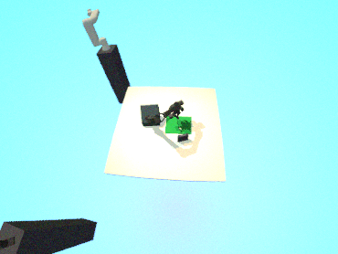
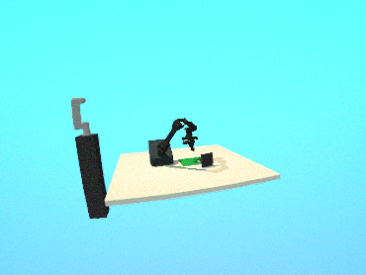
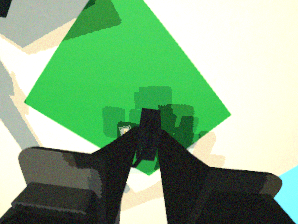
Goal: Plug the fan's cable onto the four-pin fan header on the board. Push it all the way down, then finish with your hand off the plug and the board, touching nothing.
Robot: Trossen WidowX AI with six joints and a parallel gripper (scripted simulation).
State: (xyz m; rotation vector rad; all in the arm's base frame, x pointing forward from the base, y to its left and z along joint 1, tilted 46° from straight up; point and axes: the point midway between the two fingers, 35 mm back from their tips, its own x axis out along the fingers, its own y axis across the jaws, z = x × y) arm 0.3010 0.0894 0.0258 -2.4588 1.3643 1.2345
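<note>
Right now the fan cable plug is 10 mm to the right of my gripper tip, 10 mm below it and 10 mm ahead of it. Round my gripper tip: four-pin fan header: 120 mm below, 90 mm to the right, 40 mm ahead; then green board: 140 mm below, 30 mm to the right, 20 mm ahead; then dark fan: 220 mm to the right, 80 mm ahead, 60 mm below.
</note>
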